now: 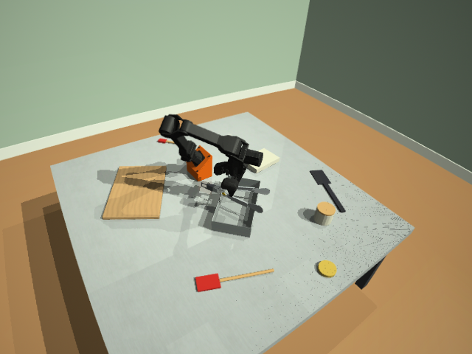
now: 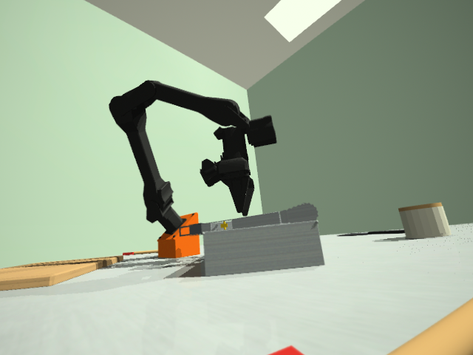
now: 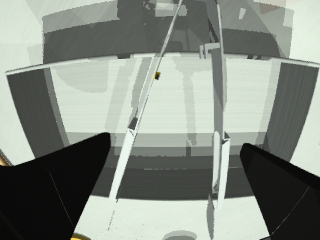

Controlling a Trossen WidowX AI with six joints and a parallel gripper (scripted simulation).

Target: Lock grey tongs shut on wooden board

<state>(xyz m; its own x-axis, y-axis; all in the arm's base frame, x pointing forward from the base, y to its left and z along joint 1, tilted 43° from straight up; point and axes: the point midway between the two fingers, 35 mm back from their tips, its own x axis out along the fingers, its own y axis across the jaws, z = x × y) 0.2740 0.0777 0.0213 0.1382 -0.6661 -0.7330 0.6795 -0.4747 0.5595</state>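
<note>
The yellow lock piece lies 2 cm behind my gripper tip, 4 cm to the right of it and 2 cm below it. The rest, counted from my gripper tip: grey roasting tin (3 cm ahead, 1 cm to the left, 6 cm below); red spatula (32 cm ahead, 21 cm to the right, 8 cm below); cream block (23 cm behind, 30 cm to the left, 8 cm below).
</note>
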